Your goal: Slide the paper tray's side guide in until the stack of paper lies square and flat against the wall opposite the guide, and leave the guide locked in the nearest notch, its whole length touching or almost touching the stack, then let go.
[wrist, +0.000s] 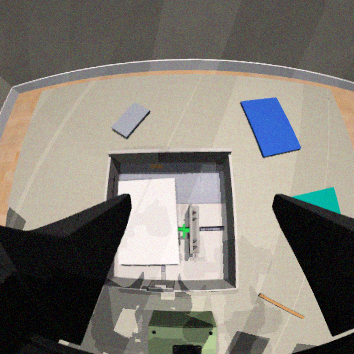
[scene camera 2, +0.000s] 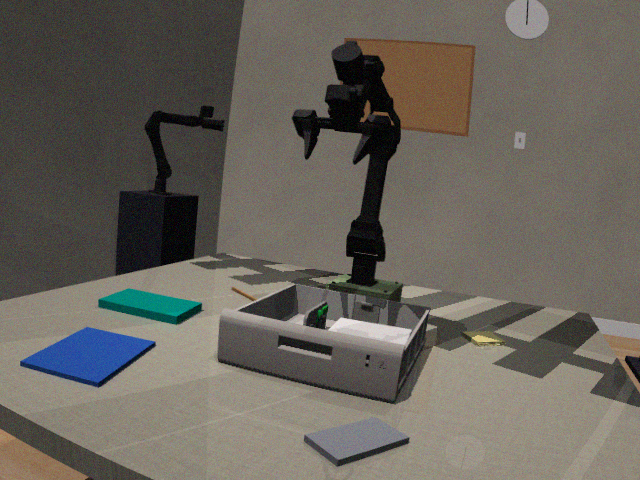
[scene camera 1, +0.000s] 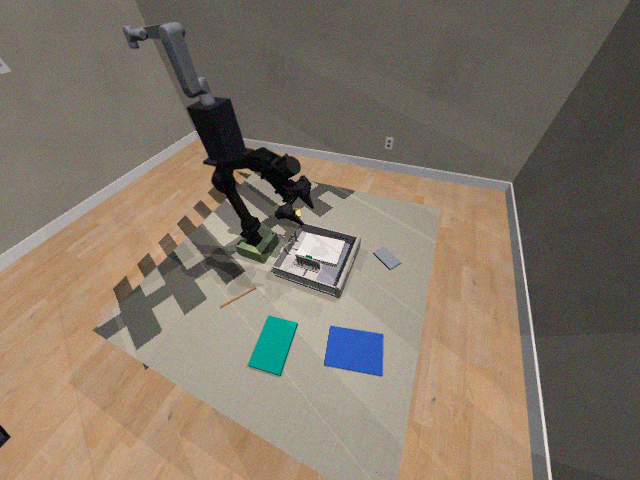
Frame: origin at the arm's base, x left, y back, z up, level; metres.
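Where they show: gripper, fingertip midpoint: (wrist: pixel 203 201) (scene camera 2: pixel 329 160) (scene camera 1: pixel 308 216); arm's base at its link origin: (scene camera 2: pixel 362 282) (scene camera 1: pixel 254 240).
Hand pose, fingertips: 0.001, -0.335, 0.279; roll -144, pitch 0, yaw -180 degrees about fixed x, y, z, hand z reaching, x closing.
Each offset is from my fingertips to the top centre of the thing, as dx, dy, dz. "spot": to the spot under its first point.
The grey paper tray {+0.047, +0.002, -0.261} (scene camera 1: pixel 350 264) (scene camera 2: pixel 258 341) (wrist: pixel 230 220) stands on the table. The white paper stack {+0.103, +0.014, -0.313} (scene camera 1: pixel 323 248) (scene camera 2: pixel 372 329) (wrist: pixel 150 225) lies in it, near the left wall in the wrist view; a finger hides part of that edge. The side guide {spot: -0.008, +0.031, -0.330} (scene camera 1: pixel 308 265) (scene camera 2: pixel 310 317) (wrist: pixel 195 230) stands upright right of the stack in the wrist view, with a narrow gap between them. Its green latch {+0.014, +0.033, -0.275} (scene camera 1: pixel 308 256) (scene camera 2: pixel 322 311) (wrist: pixel 184 230) is on the stack side. My gripper (scene camera 1: pixel 308 215) (scene camera 2: pixel 331 160) (wrist: pixel 203 201) is open and empty, high above the table, apart from guide and stack.
A blue folder {-0.279, -0.293, -0.348} (scene camera 1: pixel 354 350) (scene camera 2: pixel 87 355) (wrist: pixel 270 126), a teal book {-0.383, +0.003, -0.338} (scene camera 1: pixel 273 345) (scene camera 2: pixel 149 305) (wrist: pixel 320 200), a grey block {+0.187, -0.305, -0.346} (scene camera 1: pixel 386 258) (scene camera 2: pixel 356 440) (wrist: pixel 131 120) and a pencil {-0.270, +0.265, -0.349} (scene camera 1: pixel 237 297) (wrist: pixel 281 306) lie around the tray. Yellow notes {+0.316, +0.285, -0.345} (scene camera 2: pixel 483 338) lie beyond it. The green arm base (scene camera 1: pixel 258 246) (wrist: pixel 182 325) stands close behind.
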